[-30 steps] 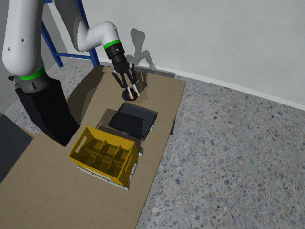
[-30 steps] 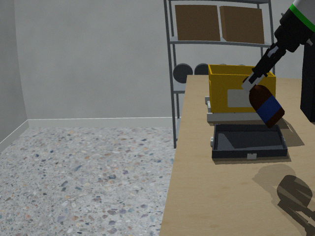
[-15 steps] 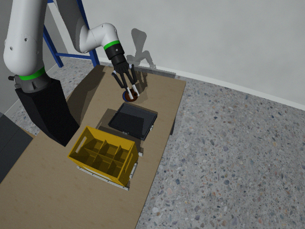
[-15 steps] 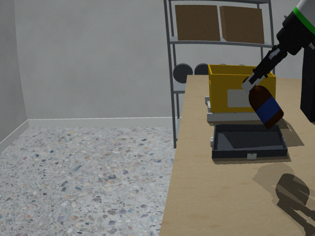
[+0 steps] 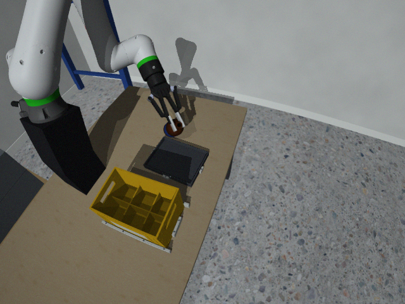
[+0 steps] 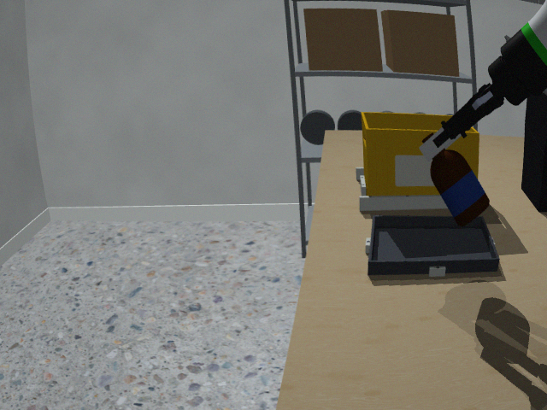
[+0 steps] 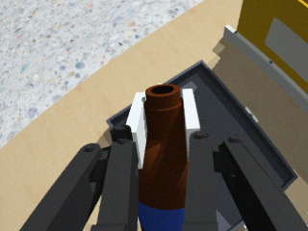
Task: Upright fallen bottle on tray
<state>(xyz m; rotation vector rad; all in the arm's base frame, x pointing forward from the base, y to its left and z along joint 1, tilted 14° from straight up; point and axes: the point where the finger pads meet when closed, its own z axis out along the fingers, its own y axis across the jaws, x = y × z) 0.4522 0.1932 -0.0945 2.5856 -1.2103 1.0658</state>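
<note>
Right now my hand is 20 mm past the brown bottle, 20 mm to the right of it and 50 mm above it. Round my hand: dark grey tray (10 mm behind, 50 mm to the right, 200 mm below); then yellow crate (70 mm behind, 340 mm to the right, 130 mm below).
</note>
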